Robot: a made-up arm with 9 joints. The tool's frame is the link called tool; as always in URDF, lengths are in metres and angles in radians.
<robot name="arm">
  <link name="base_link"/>
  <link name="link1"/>
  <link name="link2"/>
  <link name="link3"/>
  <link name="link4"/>
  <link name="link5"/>
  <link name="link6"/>
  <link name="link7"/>
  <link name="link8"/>
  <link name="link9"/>
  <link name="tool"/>
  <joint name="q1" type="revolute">
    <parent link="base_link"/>
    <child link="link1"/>
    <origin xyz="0 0 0.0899" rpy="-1.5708 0 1.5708"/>
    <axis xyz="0 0 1"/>
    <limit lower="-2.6" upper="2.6"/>
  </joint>
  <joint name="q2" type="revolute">
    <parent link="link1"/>
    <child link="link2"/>
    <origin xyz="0.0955 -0.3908 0.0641" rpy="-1.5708 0 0"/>
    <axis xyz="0 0 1"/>
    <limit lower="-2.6" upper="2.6"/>
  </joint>
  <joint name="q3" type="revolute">
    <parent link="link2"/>
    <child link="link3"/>
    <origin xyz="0.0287 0.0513 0.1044" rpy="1.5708 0 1.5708"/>
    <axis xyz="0 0 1"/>
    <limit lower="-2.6" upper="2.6"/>
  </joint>
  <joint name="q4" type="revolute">
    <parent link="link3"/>
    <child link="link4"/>
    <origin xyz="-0.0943 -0.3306 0.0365" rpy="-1.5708 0 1.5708"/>
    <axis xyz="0 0 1"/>
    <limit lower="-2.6" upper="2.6"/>
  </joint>
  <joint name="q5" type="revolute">
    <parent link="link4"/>
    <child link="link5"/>
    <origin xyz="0.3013 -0.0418 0.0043" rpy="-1.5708 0 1.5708"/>
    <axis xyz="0 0 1"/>
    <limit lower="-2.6" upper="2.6"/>
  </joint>
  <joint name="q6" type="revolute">
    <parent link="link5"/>
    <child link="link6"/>
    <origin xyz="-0.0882 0.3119 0.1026" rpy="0 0 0"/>
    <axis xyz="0 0 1"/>
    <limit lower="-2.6" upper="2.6"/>
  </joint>
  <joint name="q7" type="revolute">
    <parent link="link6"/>
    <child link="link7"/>
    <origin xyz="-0.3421 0.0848 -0.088" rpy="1.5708 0 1.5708"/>
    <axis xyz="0 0 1"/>
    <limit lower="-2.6" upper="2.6"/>
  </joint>
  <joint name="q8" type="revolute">
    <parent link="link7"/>
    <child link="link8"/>
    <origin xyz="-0.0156 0.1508 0.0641" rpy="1.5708 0 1.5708"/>
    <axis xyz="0 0 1"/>
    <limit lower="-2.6" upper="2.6"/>
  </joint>
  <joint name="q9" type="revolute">
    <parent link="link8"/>
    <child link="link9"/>
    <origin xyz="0.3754 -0.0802 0.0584" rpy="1.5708 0 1.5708"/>
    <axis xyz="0 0 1"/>
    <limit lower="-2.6" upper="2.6"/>
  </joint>
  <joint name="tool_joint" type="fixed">
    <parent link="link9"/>
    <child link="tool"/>
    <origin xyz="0.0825 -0.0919 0.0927" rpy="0 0 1.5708"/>
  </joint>
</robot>
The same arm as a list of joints. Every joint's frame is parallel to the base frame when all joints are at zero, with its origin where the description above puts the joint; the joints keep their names.
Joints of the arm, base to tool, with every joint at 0 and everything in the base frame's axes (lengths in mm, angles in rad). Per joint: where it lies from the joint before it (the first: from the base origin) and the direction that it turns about. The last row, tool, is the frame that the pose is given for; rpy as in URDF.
q1: axis -x offset 0 0 89.9
q2: axis -z offset -64.1 95.5 390.8
q3: axis +y offset 51.3 28.7 -104.4
q4: axis -x offset -94.3 36.5 330.6
q5: axis +z offset -4.3 41.8 -301.3
q6: axis +z offset 311.9 88.2 102.6
q7: axis -y offset 84.8 342.1 -88
q8: axis +x offset -15.6 -64.1 150.8
q9: axis +z offset 58.4 80.2 375.4
tool: offset -91.9 -82.5 92.7 rpy 0 0 0
Joint limits (rad, base to tool): -2.6..2.6 -2.6..2.6 -2.6..2.6 -2.6..2.6 -2.6..2.6 -2.6..2.6 -2.6..2.6 -2.6..2.6 -2.6..2.6

